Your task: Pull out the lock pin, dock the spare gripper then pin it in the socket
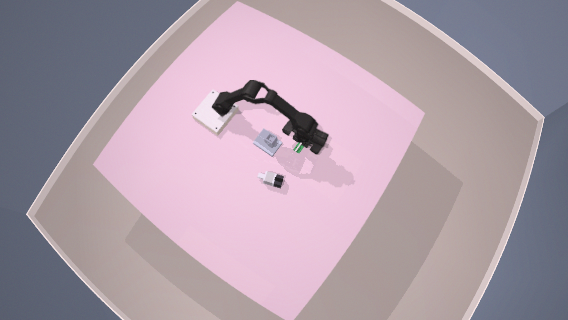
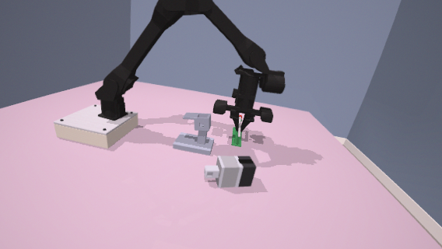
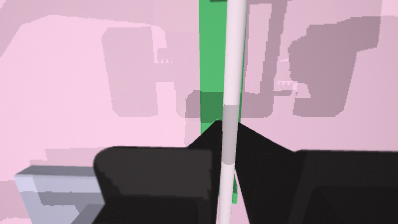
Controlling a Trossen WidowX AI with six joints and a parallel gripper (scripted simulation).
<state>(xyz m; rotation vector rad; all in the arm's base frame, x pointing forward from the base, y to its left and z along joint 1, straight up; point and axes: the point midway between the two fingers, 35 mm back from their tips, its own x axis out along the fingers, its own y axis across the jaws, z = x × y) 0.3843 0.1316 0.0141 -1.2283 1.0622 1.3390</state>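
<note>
The green see-through block lies 2 cm to the left of my gripper tip. Round my gripper tip: mount socket (11 cm behind, 10 cm to the right, 3 cm above); then spare gripper (1 cm ahead, 23 cm to the right).
</note>
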